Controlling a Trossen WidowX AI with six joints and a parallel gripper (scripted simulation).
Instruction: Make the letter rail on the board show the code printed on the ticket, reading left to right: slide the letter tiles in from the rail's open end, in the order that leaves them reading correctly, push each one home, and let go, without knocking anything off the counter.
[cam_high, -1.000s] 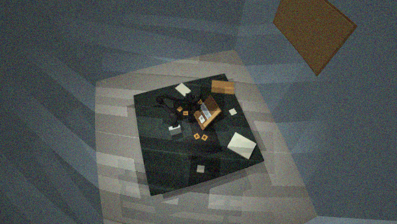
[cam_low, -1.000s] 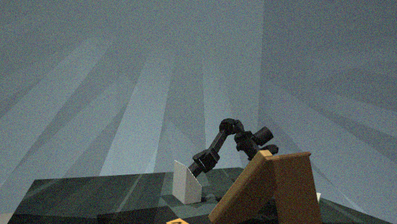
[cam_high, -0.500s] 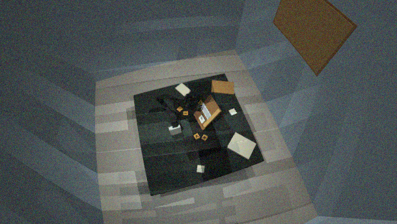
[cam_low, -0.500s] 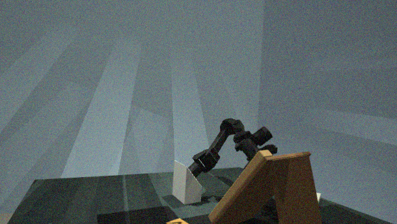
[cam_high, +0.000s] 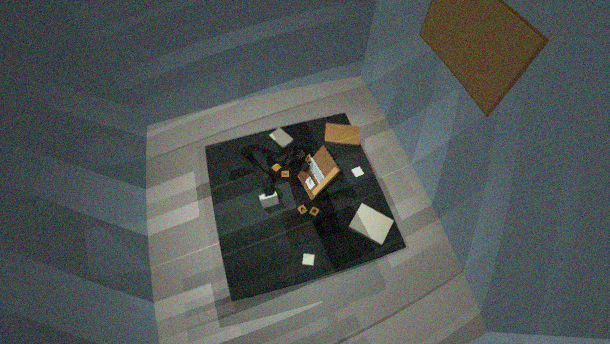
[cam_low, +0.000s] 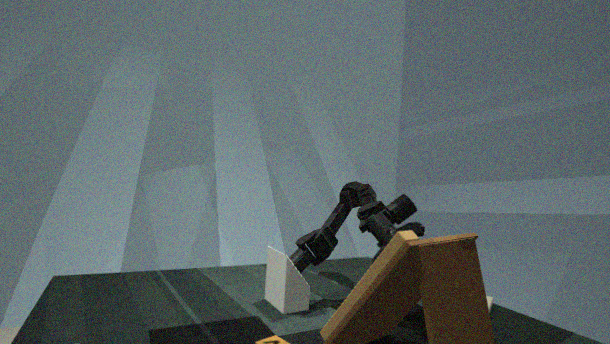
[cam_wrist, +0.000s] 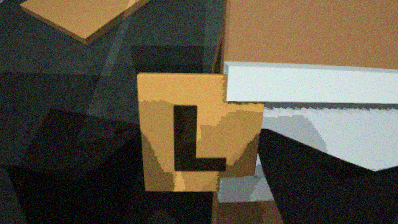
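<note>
My gripper tip is now 10 mm past the white ticket, 150 mm to the left of it and 90 mm above it. The rest, counted from my gripper tip: flat orange panel 350 mm ahead, 290 mm to the left, 150 mm below; orange letter tile right at my gripper tip; yellow letter tile 110 mm behind, 330 mm to the right, 150 mm below.
</note>
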